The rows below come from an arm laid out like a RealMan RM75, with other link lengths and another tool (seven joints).
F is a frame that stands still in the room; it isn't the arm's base.
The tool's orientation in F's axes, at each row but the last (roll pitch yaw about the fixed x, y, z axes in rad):
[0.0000, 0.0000, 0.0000]
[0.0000, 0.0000, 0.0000]
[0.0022, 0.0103, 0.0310]
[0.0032, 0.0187, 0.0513]
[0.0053, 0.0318, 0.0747]
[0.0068, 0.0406, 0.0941]
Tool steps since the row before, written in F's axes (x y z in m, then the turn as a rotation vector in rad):
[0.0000, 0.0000, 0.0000, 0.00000, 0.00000, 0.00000]
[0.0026, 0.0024, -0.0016, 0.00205, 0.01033, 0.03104]
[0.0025, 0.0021, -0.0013, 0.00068, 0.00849, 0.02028]
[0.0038, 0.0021, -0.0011, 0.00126, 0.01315, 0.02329]
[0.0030, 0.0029, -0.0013, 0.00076, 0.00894, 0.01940]
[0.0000, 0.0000, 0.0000, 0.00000, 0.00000, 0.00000]
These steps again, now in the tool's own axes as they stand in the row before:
[0.0000, 0.0000, 0.0000, 0.00000, 0.00000, 0.00000]
[0.0026, 0.0024, -0.0016, 0.00205, 0.01033, 0.03104]
[0.0026, 0.0020, -0.0013, 0.00073, 0.00851, 0.02027]
[0.0039, 0.0019, -0.0010, 0.00150, 0.01314, 0.02328]
[0.0032, 0.0027, -0.0012, 0.00081, 0.00896, 0.01939]
[0.0000, 0.0000, 0.0000, 0.00000, 0.00000, 0.00000]

